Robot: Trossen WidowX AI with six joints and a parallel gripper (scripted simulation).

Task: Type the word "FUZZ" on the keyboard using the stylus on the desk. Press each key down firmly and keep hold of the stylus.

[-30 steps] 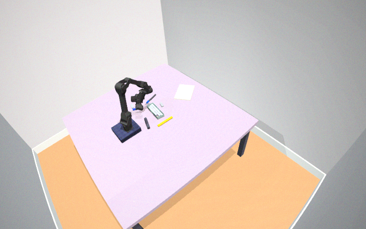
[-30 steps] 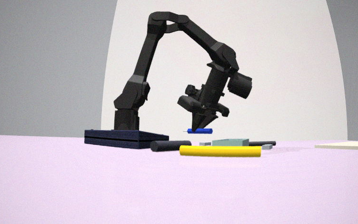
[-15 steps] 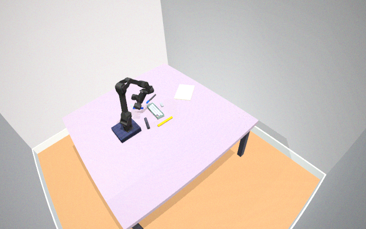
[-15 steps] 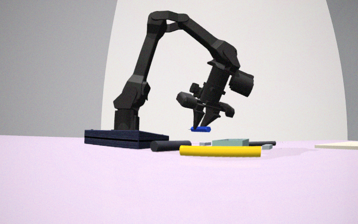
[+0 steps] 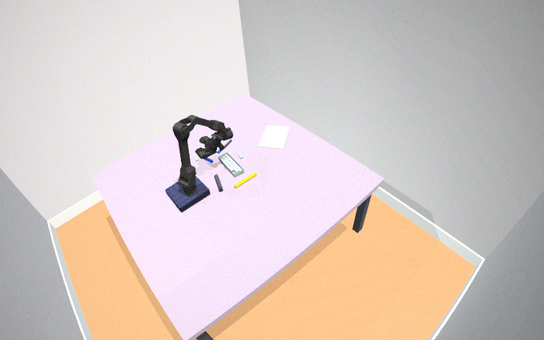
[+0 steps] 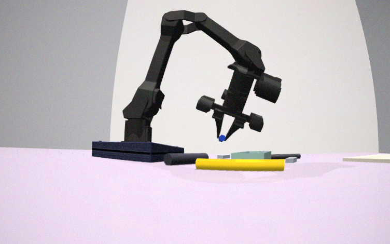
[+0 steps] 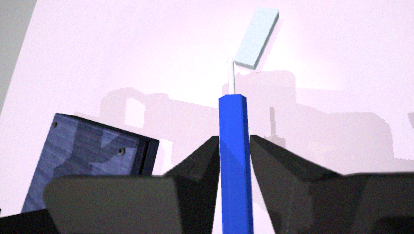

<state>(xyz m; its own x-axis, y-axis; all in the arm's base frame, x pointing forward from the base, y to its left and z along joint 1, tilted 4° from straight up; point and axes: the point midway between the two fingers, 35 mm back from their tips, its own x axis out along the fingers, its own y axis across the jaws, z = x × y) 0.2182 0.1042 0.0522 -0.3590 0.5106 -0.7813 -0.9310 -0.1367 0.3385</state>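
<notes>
Now: gripper tip 10 mm to the right of the blue stylus. From my gripper tip the other things lie so: blue pen (160 mm ahead, 30 mm to the left, 50 mm below); then dark cylinder (60 mm behind, 180 mm to the right, 50 mm below); then thin grey tip (10 mm behind, 50 mm to the left).
</notes>
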